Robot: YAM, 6 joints.
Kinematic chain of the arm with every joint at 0, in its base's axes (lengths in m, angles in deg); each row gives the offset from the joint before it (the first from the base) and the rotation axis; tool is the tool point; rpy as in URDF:
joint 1: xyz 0 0 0.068 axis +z
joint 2: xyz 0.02 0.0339 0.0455 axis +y
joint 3: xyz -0.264 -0.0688 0 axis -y
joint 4: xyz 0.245 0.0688 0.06 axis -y
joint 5: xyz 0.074 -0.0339 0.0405 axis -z
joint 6: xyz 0.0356 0 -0.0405 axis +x
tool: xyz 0 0 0 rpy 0 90 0
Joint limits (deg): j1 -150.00..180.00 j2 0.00..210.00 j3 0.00..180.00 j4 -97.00..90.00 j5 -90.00..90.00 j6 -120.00..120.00
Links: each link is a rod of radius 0.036 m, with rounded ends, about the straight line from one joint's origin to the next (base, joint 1, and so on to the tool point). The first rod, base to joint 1, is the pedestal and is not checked.
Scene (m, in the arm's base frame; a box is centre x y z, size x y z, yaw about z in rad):
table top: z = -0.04
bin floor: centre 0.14 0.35 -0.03 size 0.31 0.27 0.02 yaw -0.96
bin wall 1: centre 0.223 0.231 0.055 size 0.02 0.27 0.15 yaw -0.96
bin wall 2: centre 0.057 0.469 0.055 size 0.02 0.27 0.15 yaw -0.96
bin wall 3: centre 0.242 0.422 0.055 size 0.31 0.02 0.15 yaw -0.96
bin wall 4: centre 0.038 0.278 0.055 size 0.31 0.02 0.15 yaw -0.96
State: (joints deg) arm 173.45 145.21 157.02 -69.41 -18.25 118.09
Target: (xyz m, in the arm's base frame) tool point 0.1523 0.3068 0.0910
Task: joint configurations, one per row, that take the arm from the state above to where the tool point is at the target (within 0.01 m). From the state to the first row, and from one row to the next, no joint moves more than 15 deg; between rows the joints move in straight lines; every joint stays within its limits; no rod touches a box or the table.
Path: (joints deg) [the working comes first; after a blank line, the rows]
Joints at the target: 63.00 137.81 92.08 -97.00 -5.79 118.09
Straight joint move there: touches bin wall 2, bin wall 4.

1: 159.64 141.78 149.53 -72.86 -16.70 118.09
2: 145.84 138.34 142.03 -76.31 -15.15 118.09
3: 132.03 134.91 134.54 -79.76 -13.61 118.09
4: 118.22 131.48 127.05 -83.20 -12.06 118.09
5: 104.41 128.04 119.56 -86.65 -10.51 118.09
6: 90.61 124.61 112.06 -90.10 -8.96 118.09
7: 76.80 121.17 104.57 -93.55 -7.41 118.09
8: 62.99 117.74 97.08 -97.00 -5.86 118.09
9: 63.00 127.77 94.58 -97.00 -5.83 118.09
10: 63.00 137.81 92.08 -97.00 -5.79 118.09

